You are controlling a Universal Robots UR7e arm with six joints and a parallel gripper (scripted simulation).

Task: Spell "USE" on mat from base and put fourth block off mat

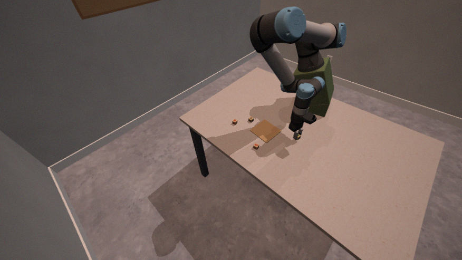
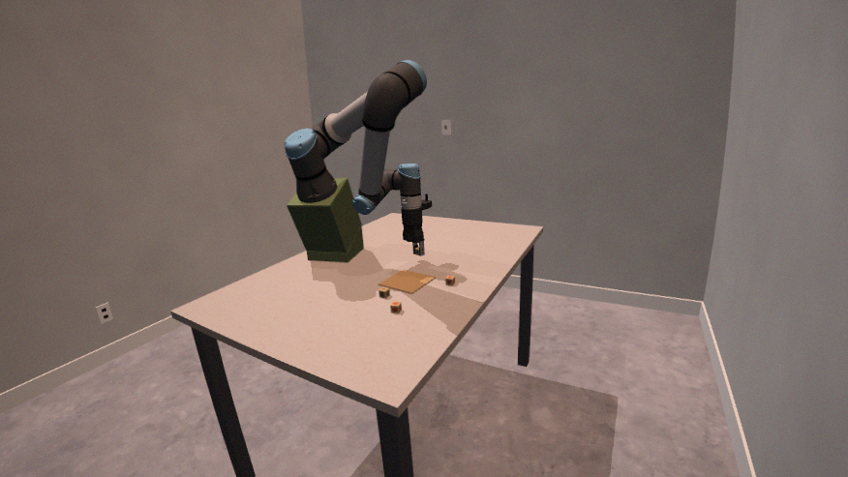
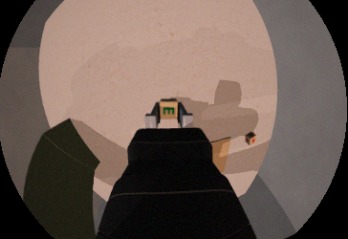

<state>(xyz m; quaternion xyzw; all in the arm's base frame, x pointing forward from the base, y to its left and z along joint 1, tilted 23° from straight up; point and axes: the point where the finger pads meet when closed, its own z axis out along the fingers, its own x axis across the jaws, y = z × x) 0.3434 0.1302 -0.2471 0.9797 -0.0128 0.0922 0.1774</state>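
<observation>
Right now my hand is 170 mm to the left of the mat, 80 mm short of it and 40 mm above it.
</observation>
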